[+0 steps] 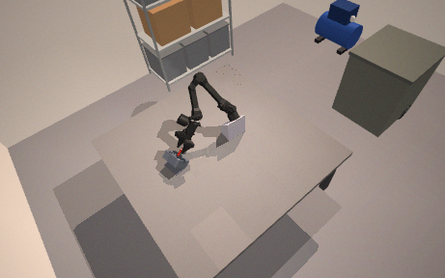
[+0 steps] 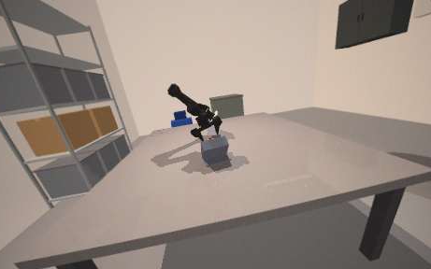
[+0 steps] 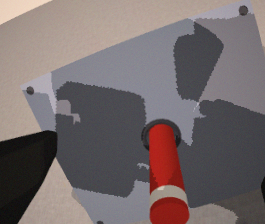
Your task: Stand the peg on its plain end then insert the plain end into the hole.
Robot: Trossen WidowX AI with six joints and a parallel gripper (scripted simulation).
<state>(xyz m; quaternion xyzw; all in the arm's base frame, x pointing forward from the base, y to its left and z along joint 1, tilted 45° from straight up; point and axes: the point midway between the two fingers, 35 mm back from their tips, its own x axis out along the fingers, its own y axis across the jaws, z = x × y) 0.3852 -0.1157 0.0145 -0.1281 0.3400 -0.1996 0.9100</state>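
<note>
Now: the red peg 10 mm below my gripper tip. Round my gripper tip: grey sloped panel (50 mm ahead, 10 mm to the left, 40 mm below).
</note>
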